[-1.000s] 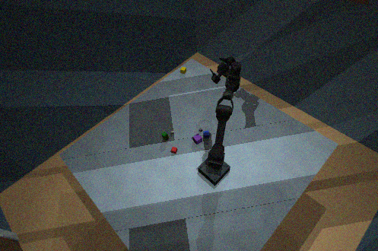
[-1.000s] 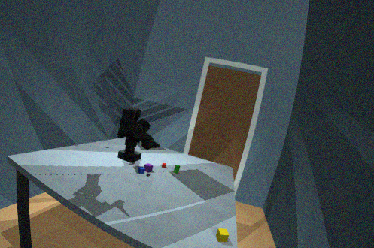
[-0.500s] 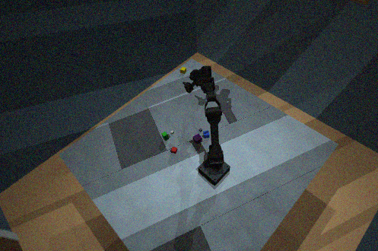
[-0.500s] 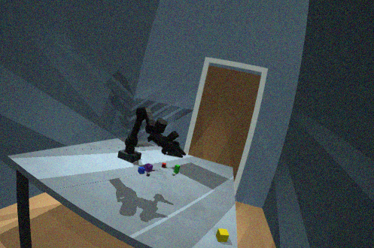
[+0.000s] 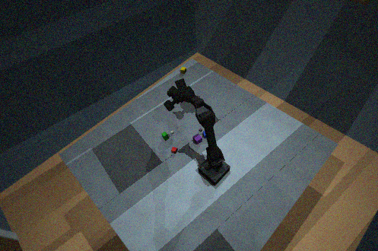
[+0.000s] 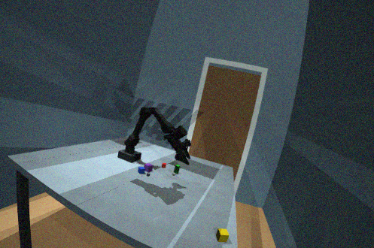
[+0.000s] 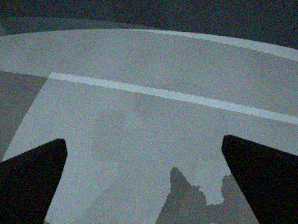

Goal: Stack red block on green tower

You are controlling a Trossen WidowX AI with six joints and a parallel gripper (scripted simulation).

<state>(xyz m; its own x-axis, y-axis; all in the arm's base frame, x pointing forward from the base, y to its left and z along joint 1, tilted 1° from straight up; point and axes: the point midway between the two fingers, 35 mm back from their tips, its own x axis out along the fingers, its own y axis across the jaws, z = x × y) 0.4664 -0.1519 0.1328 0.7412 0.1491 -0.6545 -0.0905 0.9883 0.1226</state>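
My gripper tip is now 21 cm to the right of the red block, 21 cm past it and 15 cm above it. Round my gripper tip: blue block (30 cm behind, 15 cm below, 1 cm to the right); then purple block (28 cm behind, 15 cm below, 5 cm to the left); then small white block (16 cm below, 11 cm to the left, 10 cm behind).
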